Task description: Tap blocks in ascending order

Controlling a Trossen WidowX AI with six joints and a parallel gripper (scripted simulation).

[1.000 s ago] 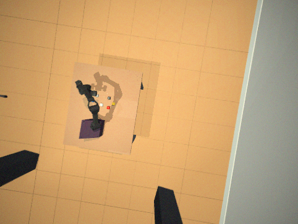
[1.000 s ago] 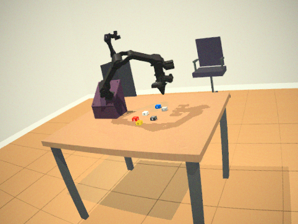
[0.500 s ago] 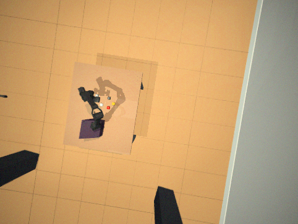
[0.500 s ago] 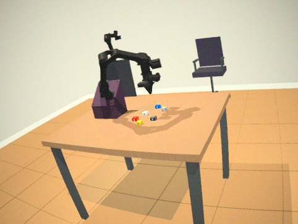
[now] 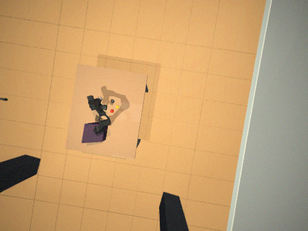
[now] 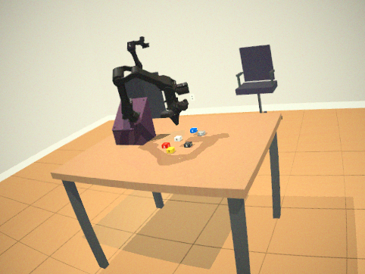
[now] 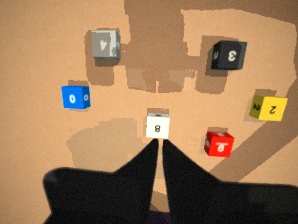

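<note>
Now: the white block 8 cm below my gripper tip and 1 cm behind it. Also, from my gripper tip: black block 10 cm ahead, 8 cm below, 7 cm to the right; red block 10 cm to the right, 8 cm below, 3 cm behind; blue block 13 cm to the left, 8 cm below, 1 cm ahead.
</note>
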